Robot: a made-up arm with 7 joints. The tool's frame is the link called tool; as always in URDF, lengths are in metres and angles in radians. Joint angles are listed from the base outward.
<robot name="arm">
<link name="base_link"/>
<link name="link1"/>
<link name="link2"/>
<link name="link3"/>
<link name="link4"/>
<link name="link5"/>
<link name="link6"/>
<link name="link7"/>
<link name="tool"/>
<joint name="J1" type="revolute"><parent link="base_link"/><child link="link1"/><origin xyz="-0.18 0.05 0.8" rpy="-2.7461 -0.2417 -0.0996"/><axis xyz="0 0 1"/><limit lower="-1.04" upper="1.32"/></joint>
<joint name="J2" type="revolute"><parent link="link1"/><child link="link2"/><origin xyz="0.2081 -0.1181 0.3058" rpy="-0.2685 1.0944 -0.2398"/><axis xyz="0 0 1"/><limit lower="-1.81" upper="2.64"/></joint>
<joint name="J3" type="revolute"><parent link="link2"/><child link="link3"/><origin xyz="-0.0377 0.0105 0.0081" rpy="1.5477 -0.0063 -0.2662"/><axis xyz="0 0 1"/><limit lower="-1.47" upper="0.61"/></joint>
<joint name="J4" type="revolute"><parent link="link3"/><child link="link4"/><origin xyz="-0.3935 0.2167 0.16" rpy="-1.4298 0.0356 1.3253"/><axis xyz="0 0 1"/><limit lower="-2.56" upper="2"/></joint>
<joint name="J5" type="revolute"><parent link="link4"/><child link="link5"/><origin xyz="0.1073 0.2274 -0.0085" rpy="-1.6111 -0.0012 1.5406"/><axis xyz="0 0 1"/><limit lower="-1.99" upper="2.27"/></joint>
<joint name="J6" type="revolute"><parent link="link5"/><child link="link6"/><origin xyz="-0.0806 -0.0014 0" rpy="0.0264 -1.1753 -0.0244"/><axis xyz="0 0 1"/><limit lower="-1.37" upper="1.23"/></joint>
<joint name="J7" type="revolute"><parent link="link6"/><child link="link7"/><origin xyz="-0.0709 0.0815 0.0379" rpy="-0.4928 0.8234 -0.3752"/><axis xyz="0 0 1"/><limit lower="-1.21" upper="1.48"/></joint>
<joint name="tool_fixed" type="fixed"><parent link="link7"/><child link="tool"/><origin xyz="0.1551 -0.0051 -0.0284" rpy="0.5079 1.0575 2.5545"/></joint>
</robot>
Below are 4 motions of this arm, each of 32 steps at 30 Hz.
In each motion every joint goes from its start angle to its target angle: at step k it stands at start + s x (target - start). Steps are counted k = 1, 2, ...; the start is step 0. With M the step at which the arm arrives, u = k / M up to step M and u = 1 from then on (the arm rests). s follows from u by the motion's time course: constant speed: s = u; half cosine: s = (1 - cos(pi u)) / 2; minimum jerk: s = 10 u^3 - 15 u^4 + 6 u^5.
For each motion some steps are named. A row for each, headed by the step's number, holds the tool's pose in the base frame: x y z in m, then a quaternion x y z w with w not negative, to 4 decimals.
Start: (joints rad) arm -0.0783 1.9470 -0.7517 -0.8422 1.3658 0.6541 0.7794
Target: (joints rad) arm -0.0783 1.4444 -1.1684 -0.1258 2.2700 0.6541 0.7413
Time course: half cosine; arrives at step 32
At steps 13, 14, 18, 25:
13: 0.7147 0.1833 0.6627 -0.3946 0.4212 -0.2682 0.7713
14: 0.7158 0.1781 0.6538 -0.4017 0.4437 -0.2729 0.7532
18: 0.7172 0.1539 0.6201 -0.4240 0.5305 -0.2897 0.6745
25: 0.7097 0.1120 0.5795 -0.4376 0.6414 -0.3054 0.5513

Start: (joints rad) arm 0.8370 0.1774 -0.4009 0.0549 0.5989 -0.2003 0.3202
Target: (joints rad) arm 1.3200 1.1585 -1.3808 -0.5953 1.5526 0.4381 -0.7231
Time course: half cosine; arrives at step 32
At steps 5, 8, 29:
5: 0.3182 -0.1111 0.1478 -0.3454 0.0006 -0.3846 0.8560
8: 0.3415 -0.1483 0.1536 -0.3398 -0.0144 -0.4271 0.8378
29: -0.0587 -0.5436 0.2400 -0.4500 0.0234 -0.8376 0.3087

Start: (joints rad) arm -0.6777 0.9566 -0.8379 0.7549 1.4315 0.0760 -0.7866
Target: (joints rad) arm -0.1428 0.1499 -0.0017 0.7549 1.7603 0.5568 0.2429
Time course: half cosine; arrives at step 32
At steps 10, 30, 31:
10: 0.3098 0.6164 0.2595 -0.1240 -0.0651 -0.2867 0.9477
30: 0.2437 0.2757 0.1200 -0.7276 0.5004 -0.1243 0.4525
31: 0.2424 0.2721 0.1184 -0.7295 0.5055 -0.1224 0.4442

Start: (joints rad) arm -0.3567 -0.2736 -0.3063 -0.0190 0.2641 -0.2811 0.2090
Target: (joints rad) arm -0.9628 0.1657 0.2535 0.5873 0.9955 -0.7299 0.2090
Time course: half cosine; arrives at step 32
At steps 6, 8, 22, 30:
6: 0.4547 0.2852 0.3708 -0.3154 -0.4505 0.2112 0.8081
8: 0.4352 0.2936 0.3563 -0.3210 -0.4521 0.2050 0.8065
22: 0.1924 0.3434 0.2242 -0.4209 -0.4285 0.2293 0.7660
30: 0.0990 0.3351 0.1936 -0.4658 -0.4092 0.2741 0.7352

